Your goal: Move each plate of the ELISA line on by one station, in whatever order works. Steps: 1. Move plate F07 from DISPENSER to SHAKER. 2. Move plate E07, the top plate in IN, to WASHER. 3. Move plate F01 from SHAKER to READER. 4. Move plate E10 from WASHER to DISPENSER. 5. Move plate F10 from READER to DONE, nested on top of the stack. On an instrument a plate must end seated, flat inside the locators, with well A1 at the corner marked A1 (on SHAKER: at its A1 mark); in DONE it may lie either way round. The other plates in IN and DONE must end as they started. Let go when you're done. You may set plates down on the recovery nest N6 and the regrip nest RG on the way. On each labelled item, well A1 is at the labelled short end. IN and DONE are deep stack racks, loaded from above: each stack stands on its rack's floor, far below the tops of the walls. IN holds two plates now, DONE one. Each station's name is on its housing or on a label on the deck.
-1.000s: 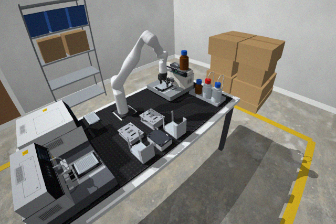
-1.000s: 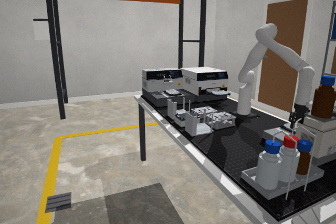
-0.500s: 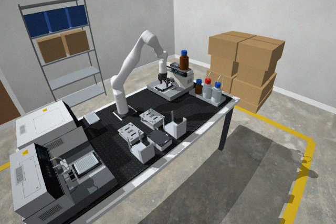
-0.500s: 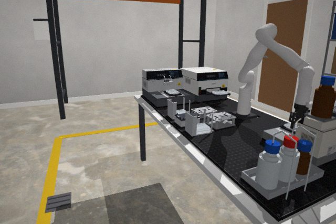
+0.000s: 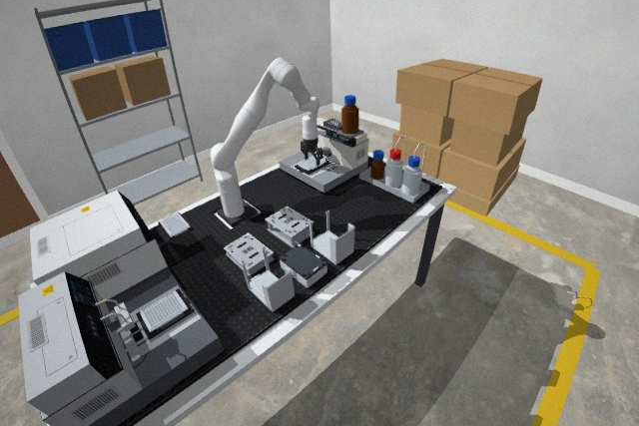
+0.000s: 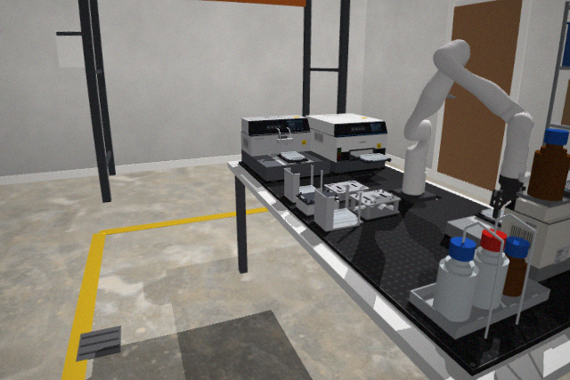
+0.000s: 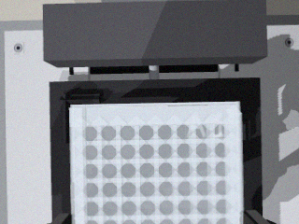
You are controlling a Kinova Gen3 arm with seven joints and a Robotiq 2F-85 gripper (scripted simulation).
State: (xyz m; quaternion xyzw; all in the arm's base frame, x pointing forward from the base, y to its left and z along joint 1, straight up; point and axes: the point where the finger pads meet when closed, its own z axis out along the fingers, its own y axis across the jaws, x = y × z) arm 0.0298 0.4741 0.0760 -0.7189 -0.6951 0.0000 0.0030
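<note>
My gripper is now 20 mm above the dispenser stage. Also, from my hand: dispenser deck (60 mm below, 10 mm to the left); then brown bottle (200 mm above, 170 mm to the left, 110 mm ahead); then dispenser (180 mm to the left, 10 mm ahead, 10 mm above).
</note>
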